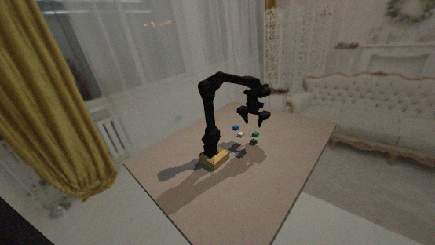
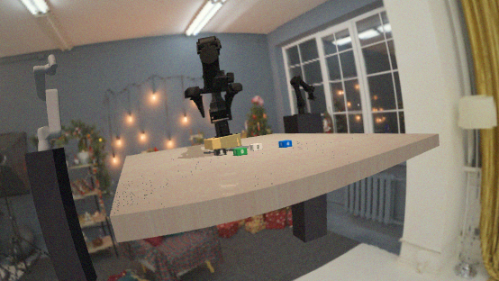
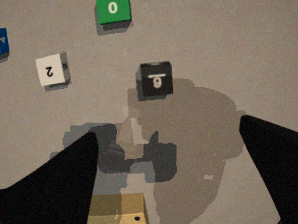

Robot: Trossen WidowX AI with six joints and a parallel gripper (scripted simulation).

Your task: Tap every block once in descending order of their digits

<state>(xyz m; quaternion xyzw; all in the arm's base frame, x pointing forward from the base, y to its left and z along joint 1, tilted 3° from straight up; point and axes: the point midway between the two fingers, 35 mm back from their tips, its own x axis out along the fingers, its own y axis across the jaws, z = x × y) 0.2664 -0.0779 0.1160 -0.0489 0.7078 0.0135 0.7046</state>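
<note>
Now: gripper tip 120 mm above the black block. From my gripper tip the other things lie so: blue block 200 mm to the left, 120 mm below, 60 mm ahead; white block 120 mm to the left, 120 mm below, 10 mm ahead; green block 120 mm below, 80 mm ahead, 40 mm to the left.
</note>
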